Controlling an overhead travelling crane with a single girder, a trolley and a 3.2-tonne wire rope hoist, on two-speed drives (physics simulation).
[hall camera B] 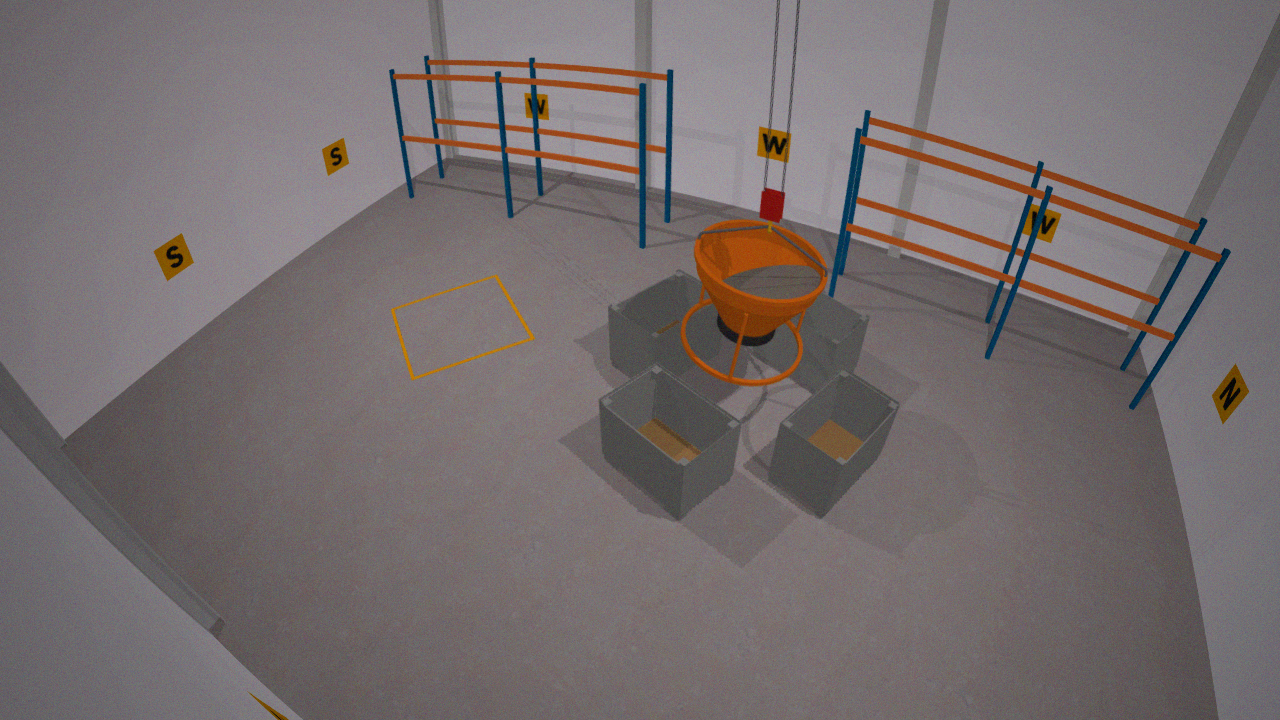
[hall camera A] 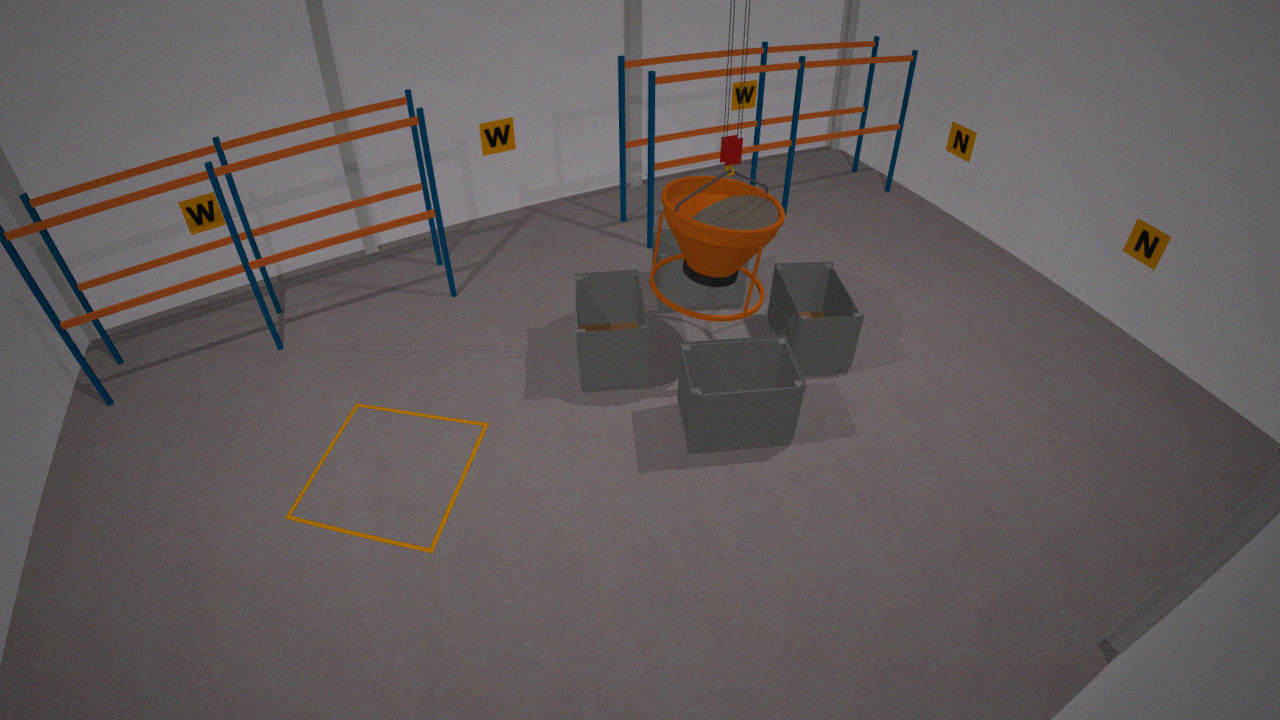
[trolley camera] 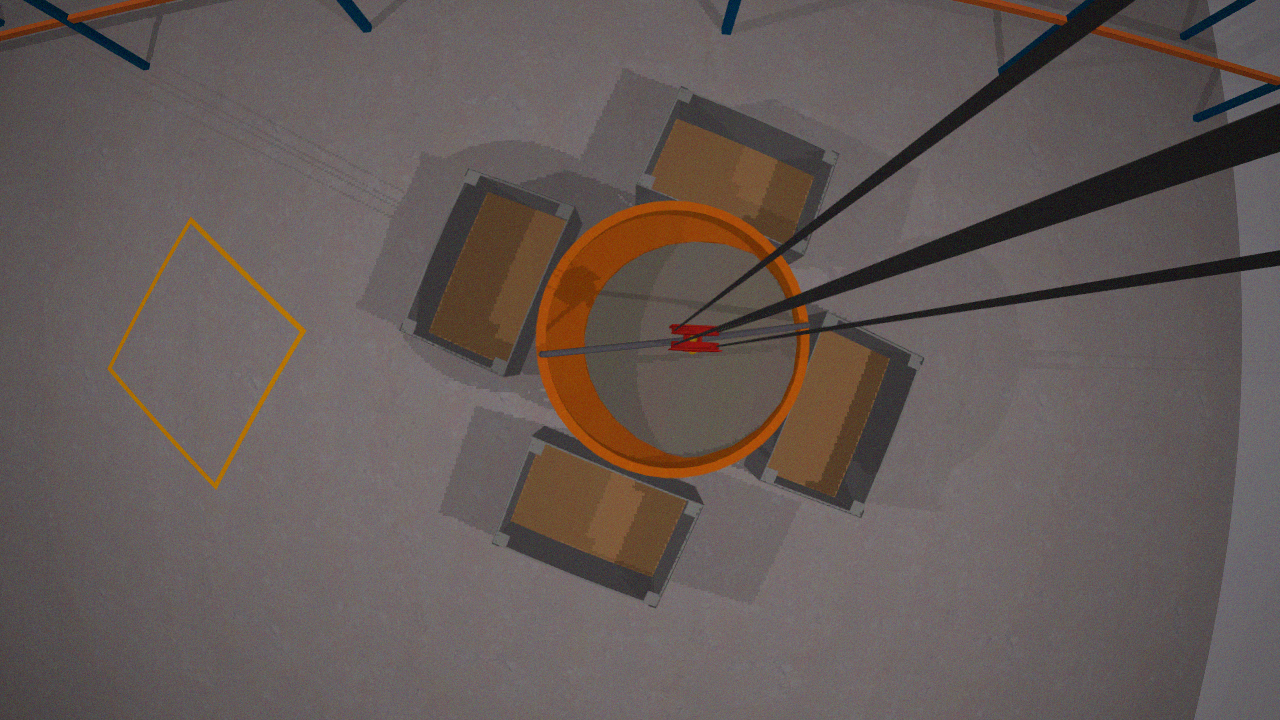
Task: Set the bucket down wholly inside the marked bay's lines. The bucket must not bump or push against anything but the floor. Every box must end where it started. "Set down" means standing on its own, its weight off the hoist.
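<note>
The orange bucket (hall camera A: 716, 246) (hall camera B: 747, 316) (trolley camera: 567, 376) hangs upright by its bail from my hook (hall camera A: 729, 169) (hall camera B: 769, 227) (trolley camera: 693, 338), its base ring off the floor. Grey boxes stand around and below it: a left one (hall camera A: 611, 362) (hall camera B: 633, 351) (trolley camera: 492, 268), a near one (hall camera A: 742, 420) (hall camera B: 640, 456) (trolley camera: 597, 510), a right one (hall camera A: 812, 347) (hall camera B: 799, 470) (trolley camera: 827, 411) and a far one (hall camera B: 845, 353) (trolley camera: 733, 170), partly hidden behind the bucket in the hall views. The exact gap is unclear. The marked bay (hall camera A: 359, 533) (hall camera B: 473, 358) (trolley camera: 259, 409) lies to the left, apart from the boxes.
A blue and orange rack (hall camera A: 244, 255) (hall camera B: 642, 165) stands along the wall beyond the bay. Another rack (hall camera A: 650, 161) (hall camera B: 1018, 273) stands beyond the far box and to its right. Walls with letter signs surround the floor.
</note>
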